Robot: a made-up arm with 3 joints.
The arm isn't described. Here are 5 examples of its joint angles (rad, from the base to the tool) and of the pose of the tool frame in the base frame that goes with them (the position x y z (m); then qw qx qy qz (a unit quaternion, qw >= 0)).
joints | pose
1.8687 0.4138 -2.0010 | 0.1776 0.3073 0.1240 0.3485 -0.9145 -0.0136 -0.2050
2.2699 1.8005 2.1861 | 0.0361 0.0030 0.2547 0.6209 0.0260 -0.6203 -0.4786
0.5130 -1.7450 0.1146 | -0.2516 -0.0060 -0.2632 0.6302 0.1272 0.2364 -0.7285
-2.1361 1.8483 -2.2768 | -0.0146 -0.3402 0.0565 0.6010 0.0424 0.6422 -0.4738
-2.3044 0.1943 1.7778 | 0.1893 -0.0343 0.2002 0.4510 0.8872 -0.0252 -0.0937
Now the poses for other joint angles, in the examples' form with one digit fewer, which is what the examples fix.
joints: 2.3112 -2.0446 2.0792
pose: -0.165 0.193 0.031 0.518 0.060 0.692 0.499
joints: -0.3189 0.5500 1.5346
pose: 0.220 -0.094 -0.090 0.578 -0.770 -0.155 0.223
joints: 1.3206 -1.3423 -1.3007
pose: -0.086 0.279 -0.262 0.201 0.757 0.006 -0.622
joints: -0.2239 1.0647 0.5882
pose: 0.268 -0.016 -0.177 0.792 -0.340 -0.092 0.499
